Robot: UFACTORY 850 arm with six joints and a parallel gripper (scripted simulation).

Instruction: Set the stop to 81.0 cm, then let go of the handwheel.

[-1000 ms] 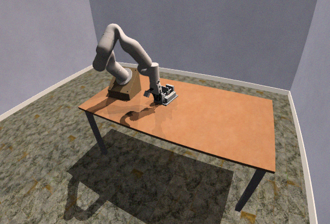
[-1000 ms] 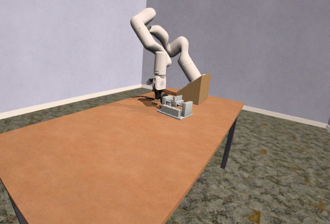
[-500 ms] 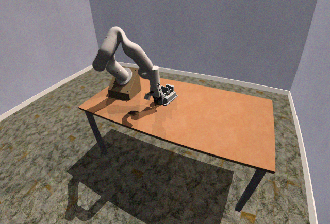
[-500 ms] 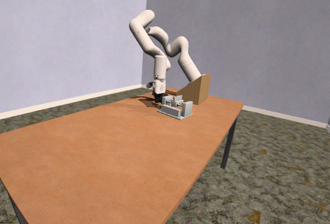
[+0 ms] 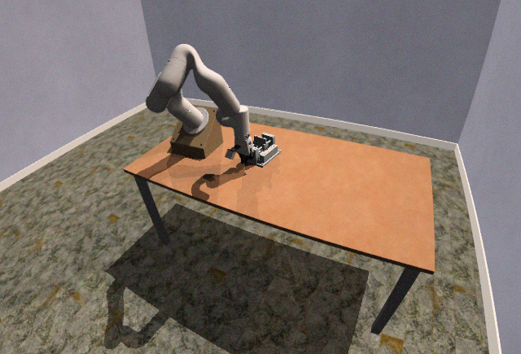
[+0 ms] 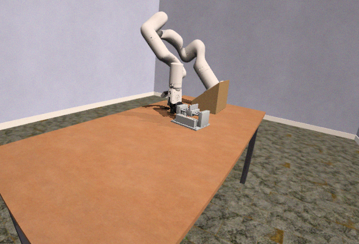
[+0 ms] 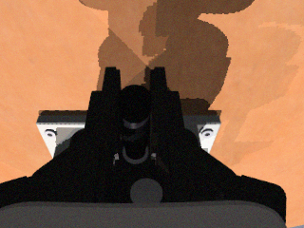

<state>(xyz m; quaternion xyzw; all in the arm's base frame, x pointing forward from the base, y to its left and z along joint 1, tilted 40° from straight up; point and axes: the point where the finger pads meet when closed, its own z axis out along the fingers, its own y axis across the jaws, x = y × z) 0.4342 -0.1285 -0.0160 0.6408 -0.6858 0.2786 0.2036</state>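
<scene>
Right now the handwheel is 2 cm to the left of my hand. The rest, counted from my hand: grey stop fixture (2 cm ahead, 16 cm to the left, 4 cm above).
</scene>
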